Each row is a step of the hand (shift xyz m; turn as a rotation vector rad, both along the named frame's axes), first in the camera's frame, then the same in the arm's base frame.
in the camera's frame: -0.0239 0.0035 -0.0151 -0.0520 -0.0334 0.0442
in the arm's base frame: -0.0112 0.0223 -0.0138 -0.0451 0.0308 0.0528
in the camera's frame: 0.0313 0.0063 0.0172 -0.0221 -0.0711 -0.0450
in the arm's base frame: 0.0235 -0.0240 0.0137 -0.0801 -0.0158 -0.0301
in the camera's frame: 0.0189 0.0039 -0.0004 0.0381 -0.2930 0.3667
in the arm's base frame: 0.0122 -0.0147 -0.0024 -0.1652 -0.1644 0.4092
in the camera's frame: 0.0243 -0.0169 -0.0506 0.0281 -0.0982 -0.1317
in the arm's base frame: -0.0125 -0.0307 -0.0484 -0.0958 -0.0750 -0.1139
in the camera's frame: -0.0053 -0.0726 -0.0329 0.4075 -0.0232 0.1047
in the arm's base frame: -0.0711 -0.0309 -0.0191 0.1930 -0.3661 0.0792
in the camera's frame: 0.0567 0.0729 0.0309 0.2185 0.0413 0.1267
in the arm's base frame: 0.0954 -0.0141 0.0136 0.1629 -0.1688 0.1023
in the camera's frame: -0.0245 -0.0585 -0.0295 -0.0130 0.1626 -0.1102
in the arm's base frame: -0.0675 -0.0072 -0.0170 0.1130 0.0865 -0.1360
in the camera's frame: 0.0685 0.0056 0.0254 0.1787 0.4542 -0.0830
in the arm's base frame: 0.0421 -0.0568 0.0193 0.4599 0.0585 -0.1738
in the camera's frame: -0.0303 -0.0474 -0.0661 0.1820 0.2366 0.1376
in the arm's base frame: -0.0675 0.0022 -0.0545 0.3156 -0.0430 0.0810
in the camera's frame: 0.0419 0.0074 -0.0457 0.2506 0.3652 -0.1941
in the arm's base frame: 0.0177 -0.0344 -0.0490 0.3966 -0.0500 -0.2721
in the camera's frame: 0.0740 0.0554 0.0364 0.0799 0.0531 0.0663
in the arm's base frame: 0.0896 -0.0375 0.0209 0.0960 -0.0430 0.0503
